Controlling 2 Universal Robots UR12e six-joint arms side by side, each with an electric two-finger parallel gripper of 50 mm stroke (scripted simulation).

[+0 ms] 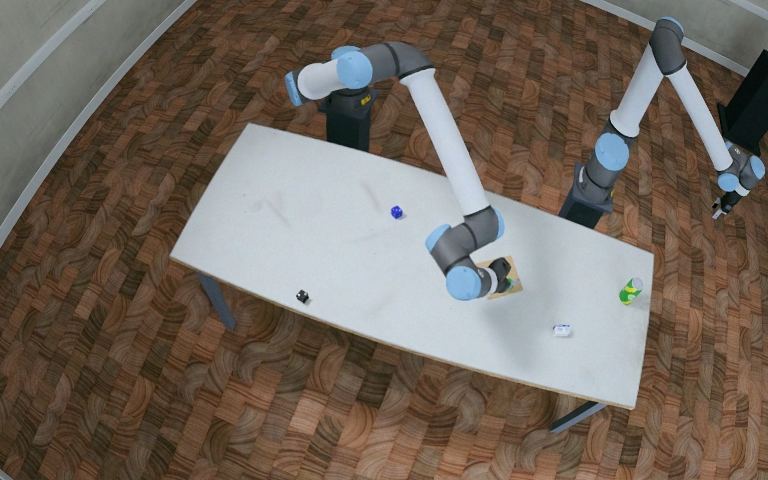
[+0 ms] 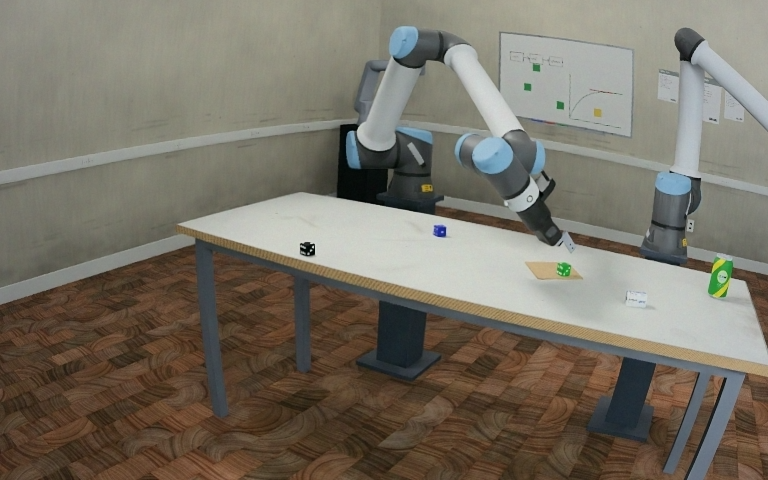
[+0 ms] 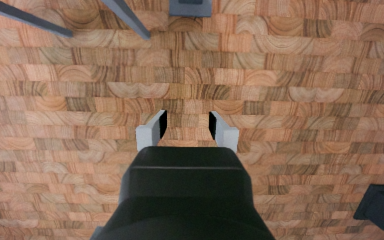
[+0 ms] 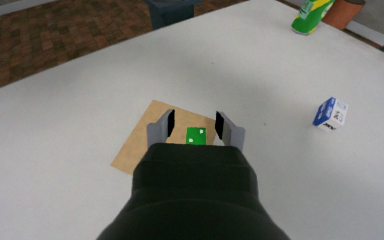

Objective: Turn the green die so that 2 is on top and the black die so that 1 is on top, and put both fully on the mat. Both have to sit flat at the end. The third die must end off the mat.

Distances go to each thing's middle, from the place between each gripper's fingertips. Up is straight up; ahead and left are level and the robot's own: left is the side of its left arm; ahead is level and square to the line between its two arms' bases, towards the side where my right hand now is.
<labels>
Now: right hand [image 2: 566, 246] 9 cm above the tan mat [image 4: 135, 146], 3 cm to the left of it and 3 cm past it.
I see my left gripper 92 cm to the left of the tan mat, 59 cm short of it and 18 cm above it.
</labels>
